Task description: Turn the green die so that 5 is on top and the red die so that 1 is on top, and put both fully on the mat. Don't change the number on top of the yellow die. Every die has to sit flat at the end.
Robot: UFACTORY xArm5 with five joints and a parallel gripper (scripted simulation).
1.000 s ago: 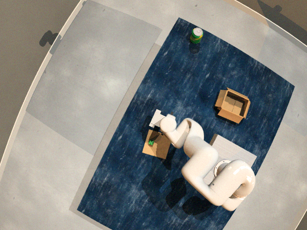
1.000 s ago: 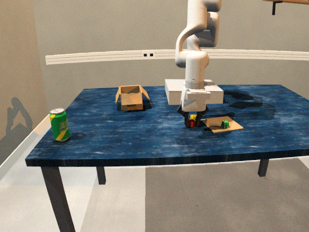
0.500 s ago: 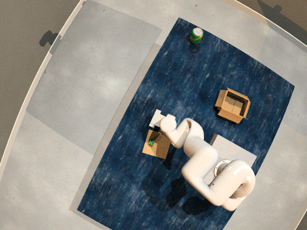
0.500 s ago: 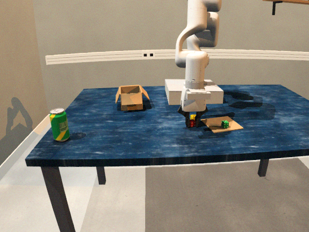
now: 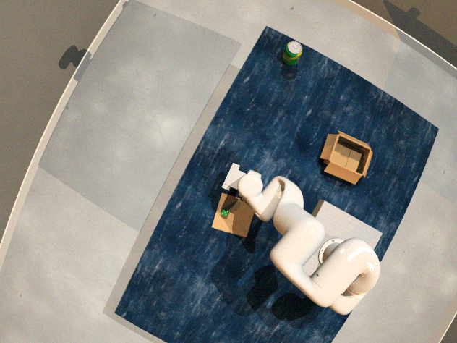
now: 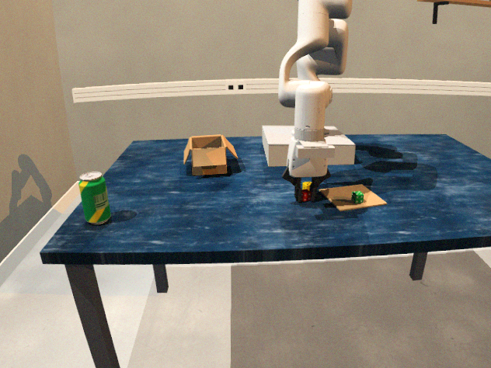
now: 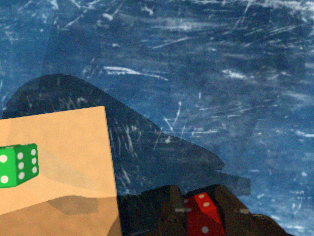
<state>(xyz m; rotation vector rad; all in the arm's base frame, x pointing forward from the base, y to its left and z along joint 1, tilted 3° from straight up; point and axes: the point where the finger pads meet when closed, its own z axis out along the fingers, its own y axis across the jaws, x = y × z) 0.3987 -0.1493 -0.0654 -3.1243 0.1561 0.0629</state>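
My gripper is now 60 mm past the yellow die, 30 mm to the right of it and 10 mm above it. The rest, counted from my hand: red die 10 mm below, 10 mm behind; then mat 130 mm to the left, 20 mm below, 10 mm ahead; then green die 130 mm to the left, 50 mm ahead.
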